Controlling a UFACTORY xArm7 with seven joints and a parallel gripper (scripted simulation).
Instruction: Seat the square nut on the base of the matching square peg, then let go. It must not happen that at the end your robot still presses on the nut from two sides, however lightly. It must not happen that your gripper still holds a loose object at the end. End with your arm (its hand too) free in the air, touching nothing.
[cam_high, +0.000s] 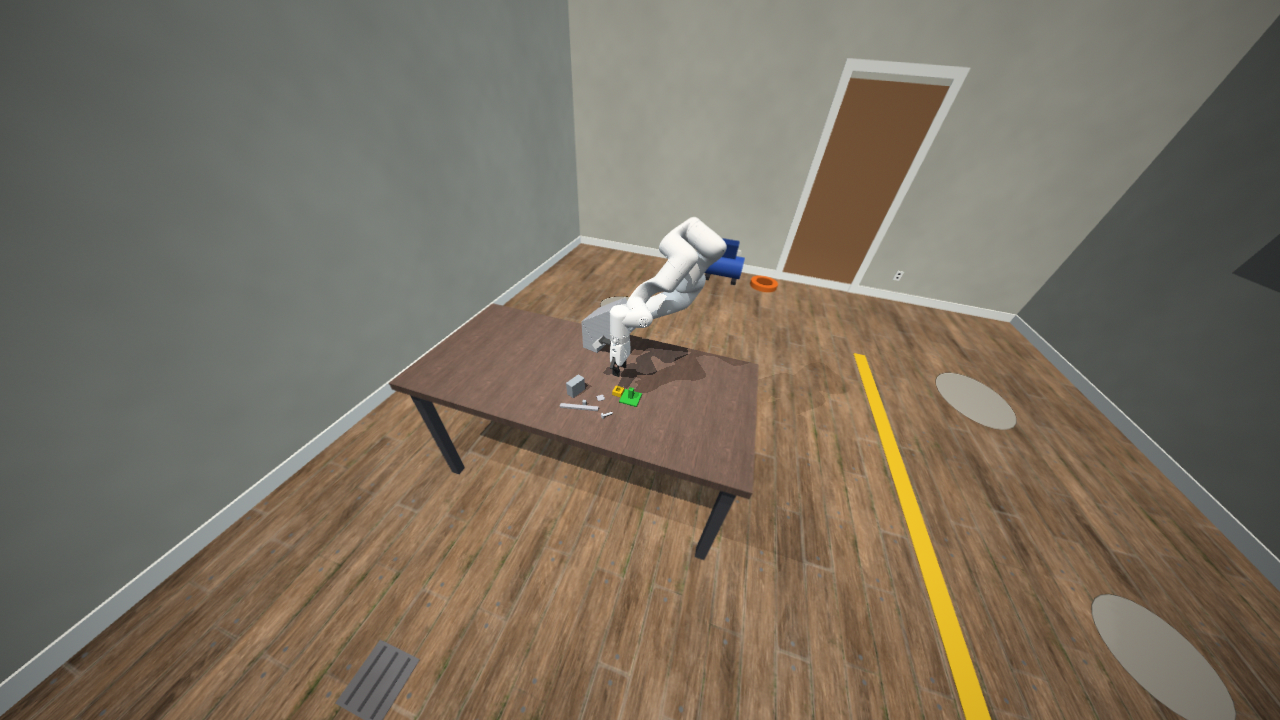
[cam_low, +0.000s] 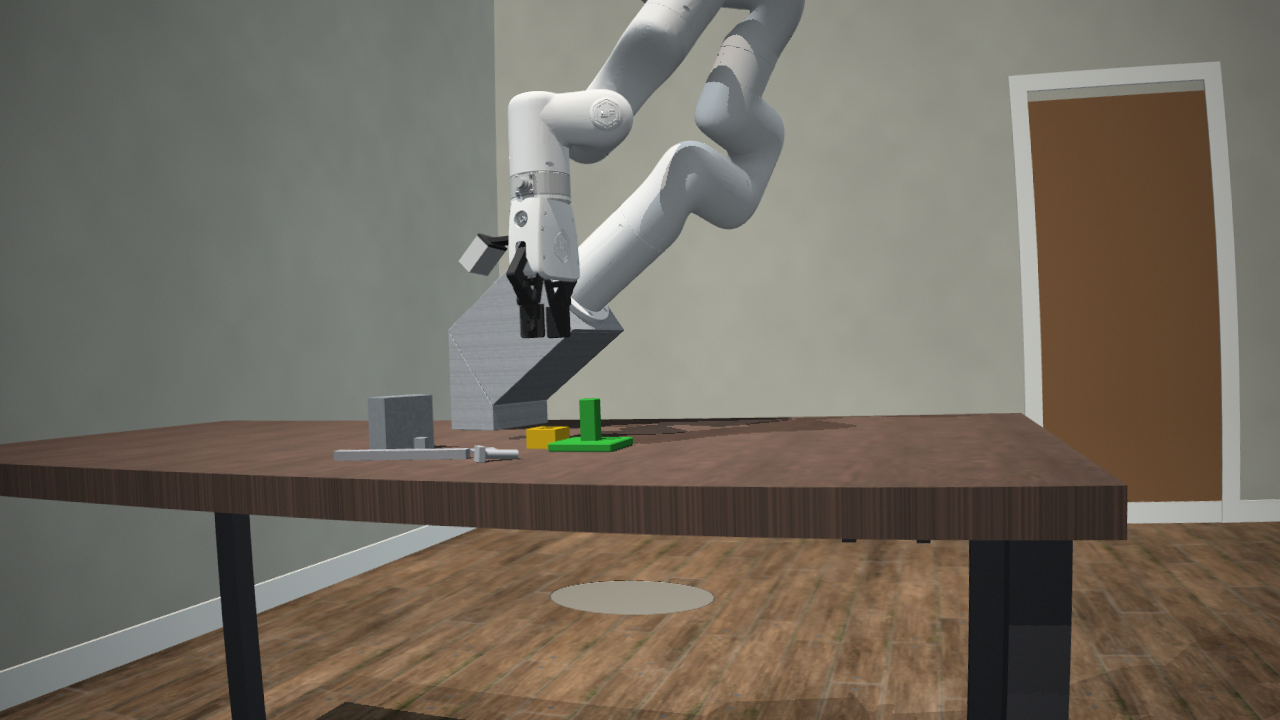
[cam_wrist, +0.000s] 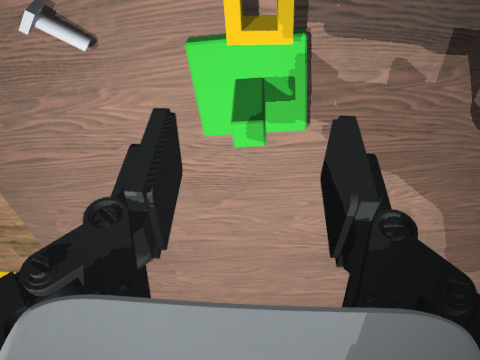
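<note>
My gripper is now 6 cm short of the small grey square tile, 6 cm to the left of it and 15 cm above it. From my hand the other things lie so: grey bolt (14 cm ahead, 15 cm below); then grey block (7 cm ahead, 18 cm to the right, 12 cm below); then flat grey bar (15 cm ahead, 12 cm to the right, 15 cm below).
</note>
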